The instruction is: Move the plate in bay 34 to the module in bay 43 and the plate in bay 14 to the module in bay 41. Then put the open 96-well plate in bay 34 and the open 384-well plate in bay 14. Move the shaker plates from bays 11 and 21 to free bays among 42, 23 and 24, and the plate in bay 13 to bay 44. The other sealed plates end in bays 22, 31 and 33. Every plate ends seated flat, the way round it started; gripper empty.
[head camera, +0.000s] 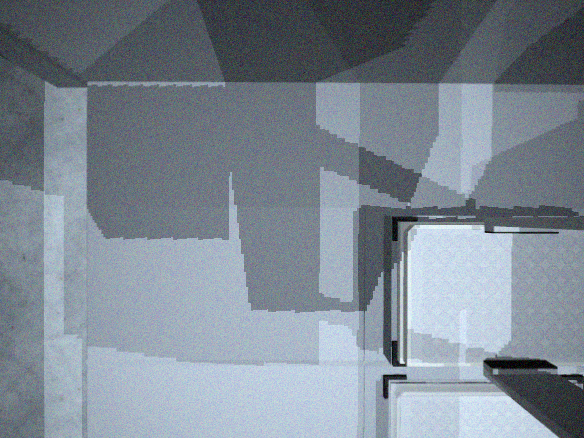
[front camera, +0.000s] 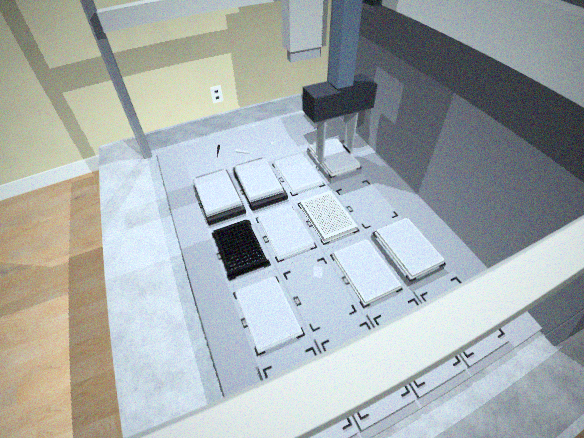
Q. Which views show my gripper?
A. The head camera view and the front camera view: all of them.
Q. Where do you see a black 96-well plate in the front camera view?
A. At 240, 250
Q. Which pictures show the white 384-well plate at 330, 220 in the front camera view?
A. The front camera view only.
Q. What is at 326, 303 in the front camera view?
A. A bay 23.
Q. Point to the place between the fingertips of my gripper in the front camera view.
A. At 334, 154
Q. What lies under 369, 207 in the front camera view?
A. A bay 42.
